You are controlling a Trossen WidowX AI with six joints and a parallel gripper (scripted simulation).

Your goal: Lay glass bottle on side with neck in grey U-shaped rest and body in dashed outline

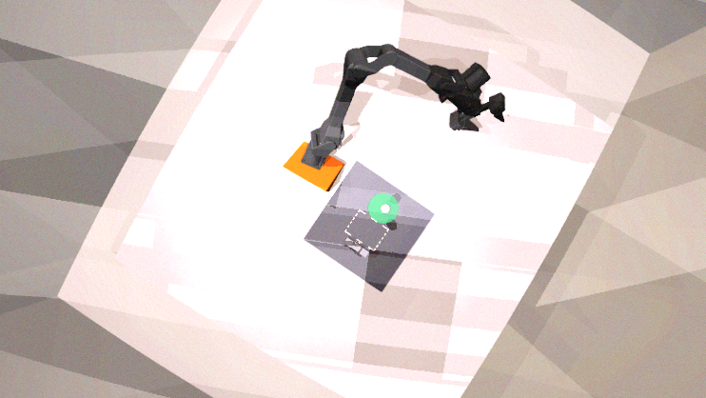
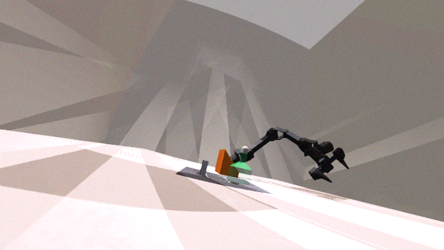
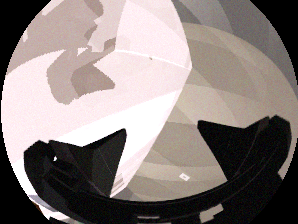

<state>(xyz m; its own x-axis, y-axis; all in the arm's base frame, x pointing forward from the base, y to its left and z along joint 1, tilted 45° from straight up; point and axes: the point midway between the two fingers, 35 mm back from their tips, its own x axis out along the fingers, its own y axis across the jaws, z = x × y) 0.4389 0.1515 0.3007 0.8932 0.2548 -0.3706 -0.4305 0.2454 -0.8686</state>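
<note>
My gripper tip is now 21 cm past the green glass bottle, 37 cm to the left of it and 2 cm above it. The rest, counted from my gripper tip: dark grey mat (23 cm behind, 45 cm to the right, 11 cm below).
</note>
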